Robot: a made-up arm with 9 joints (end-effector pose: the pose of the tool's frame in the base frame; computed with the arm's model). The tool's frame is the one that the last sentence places.
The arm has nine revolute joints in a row. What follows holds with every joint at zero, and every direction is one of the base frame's. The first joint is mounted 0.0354 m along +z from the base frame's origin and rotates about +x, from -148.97 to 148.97 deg. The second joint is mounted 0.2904 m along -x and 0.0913 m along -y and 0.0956 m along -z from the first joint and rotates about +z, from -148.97 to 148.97 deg. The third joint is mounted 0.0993 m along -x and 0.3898 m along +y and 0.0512 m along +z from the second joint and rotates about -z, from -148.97 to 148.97 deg. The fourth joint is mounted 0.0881 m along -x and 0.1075 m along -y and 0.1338 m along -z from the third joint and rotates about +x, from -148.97 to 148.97 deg. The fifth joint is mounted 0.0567 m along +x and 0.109 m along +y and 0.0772 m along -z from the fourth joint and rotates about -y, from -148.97 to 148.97 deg. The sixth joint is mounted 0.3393 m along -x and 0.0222 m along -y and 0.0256 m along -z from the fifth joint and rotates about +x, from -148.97 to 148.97 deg. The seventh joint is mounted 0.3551 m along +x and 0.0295 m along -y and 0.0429 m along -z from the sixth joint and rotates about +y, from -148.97 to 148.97 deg. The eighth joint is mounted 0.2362 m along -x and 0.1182 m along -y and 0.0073 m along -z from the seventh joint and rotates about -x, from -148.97 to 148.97 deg. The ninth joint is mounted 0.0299 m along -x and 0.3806 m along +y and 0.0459 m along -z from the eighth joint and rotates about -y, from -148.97 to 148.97 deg. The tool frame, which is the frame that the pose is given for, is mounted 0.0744 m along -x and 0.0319 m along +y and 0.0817 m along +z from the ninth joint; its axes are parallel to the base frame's.
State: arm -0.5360 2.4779 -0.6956 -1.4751 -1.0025 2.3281 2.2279 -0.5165 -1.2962
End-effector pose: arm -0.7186 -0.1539 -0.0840 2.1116 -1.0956 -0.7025
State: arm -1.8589 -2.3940 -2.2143 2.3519 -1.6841 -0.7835 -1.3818 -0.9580 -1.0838
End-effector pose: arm -0.1904 -0.2389 0.7261 1.2313 0.1824 1.9219
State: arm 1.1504 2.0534 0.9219 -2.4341 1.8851 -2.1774 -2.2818 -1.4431 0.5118
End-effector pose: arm -0.7508 -0.4928 -0.5109 2.7466 0.2883 -0.0700
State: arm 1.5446 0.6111 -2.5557 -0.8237 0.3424 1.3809 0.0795 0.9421 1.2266
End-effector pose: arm -0.2300 0.7314 0.1770 -1.3706 0.4160 -1.6399
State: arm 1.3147 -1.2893 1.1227 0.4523 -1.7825 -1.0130 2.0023 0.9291 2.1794
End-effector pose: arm 0.0293 -0.1619 -0.1219 2.9184 0.3151 0.1988
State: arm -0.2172 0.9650 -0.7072 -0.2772 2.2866 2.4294 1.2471 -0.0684 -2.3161
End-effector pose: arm -0.3381 -0.0323 -0.2581 -3.0846 0.6129 1.1307
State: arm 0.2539 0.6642 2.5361 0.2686 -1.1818 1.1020 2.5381 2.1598 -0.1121
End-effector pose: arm -1.0613 0.5284 -0.3346 0.4794 -0.9358 0.5531
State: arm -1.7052 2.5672 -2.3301 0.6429 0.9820 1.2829 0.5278 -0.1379 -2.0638
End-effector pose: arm -0.4821 -0.1152 0.2377 -1.2766 0.5888 -0.4194
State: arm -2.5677 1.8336 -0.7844 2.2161 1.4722 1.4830 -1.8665 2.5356 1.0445
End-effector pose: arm -0.9032 -0.3268 -0.2118 3.0455 -0.9656 -0.5985
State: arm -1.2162 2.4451 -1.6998 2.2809 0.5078 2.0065 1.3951 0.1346 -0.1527
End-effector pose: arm -0.3212 -0.4882 0.2707 -1.2403 0.4331 2.3562
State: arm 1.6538 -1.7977 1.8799 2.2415 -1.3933 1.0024 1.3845 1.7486 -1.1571
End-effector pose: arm 0.4652 0.4450 0.1516 1.0086 0.9774 -0.0720
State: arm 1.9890 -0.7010 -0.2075 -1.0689 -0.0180 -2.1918 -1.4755 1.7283 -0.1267
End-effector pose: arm 0.2444 -0.1302 0.1290 -2.7744 -0.3907 1.5051
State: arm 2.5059 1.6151 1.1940 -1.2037 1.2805 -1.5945 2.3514 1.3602 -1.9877
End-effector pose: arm -0.7170 0.7216 0.3470 2.5983 -0.3150 3.1020
